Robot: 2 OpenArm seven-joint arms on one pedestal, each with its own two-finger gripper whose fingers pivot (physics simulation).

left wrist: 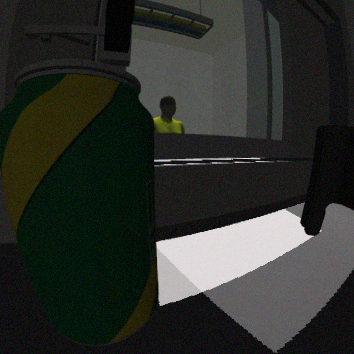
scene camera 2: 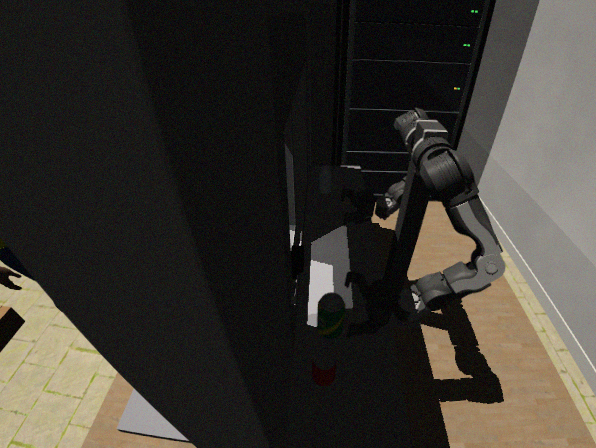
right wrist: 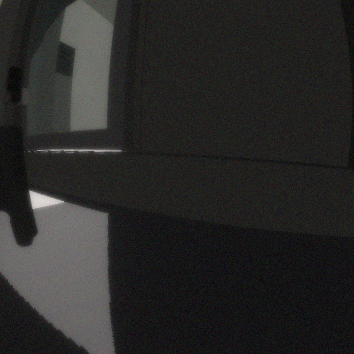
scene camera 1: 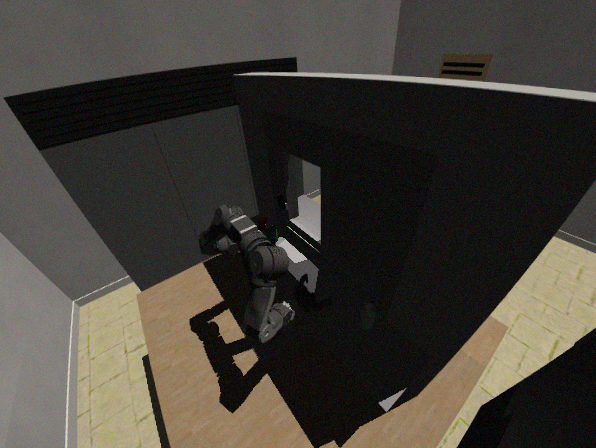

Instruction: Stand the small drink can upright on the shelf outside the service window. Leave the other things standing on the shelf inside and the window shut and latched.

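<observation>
A green can with a yellow band (scene camera 1: 272,232) (scene camera 2: 331,315) (left wrist: 85,200) stands upright on the dark inside shelf (scene camera 2: 320,425). A red thing (scene camera 1: 262,223) (scene camera 2: 324,372) stands beyond it, too dark to name surely. My left gripper (scene camera 2: 352,305) is open and empty, with the can close in front of its fingertips; one finger shows in the left wrist view. It is hidden in scene camera 1. My right gripper (scene camera 1: 317,291) (scene camera 2: 346,206) is open and empty over the shelf. The service window (left wrist: 220,146) (right wrist: 117,100) looks shut; its black latch (left wrist: 118,30) (right wrist: 15,82) is dim.
A tall dark wall (scene camera 1: 370,115) (scene camera 2: 90,175) holds the window. Beyond it, a pale flat ledge (scene camera 2: 150,417) shows at lower left in scene camera 2. A faint greyish upright thing (scene camera 1: 368,316) (scene camera 2: 325,180) is near the right gripper. A person in yellow (left wrist: 168,117) shows through the glass.
</observation>
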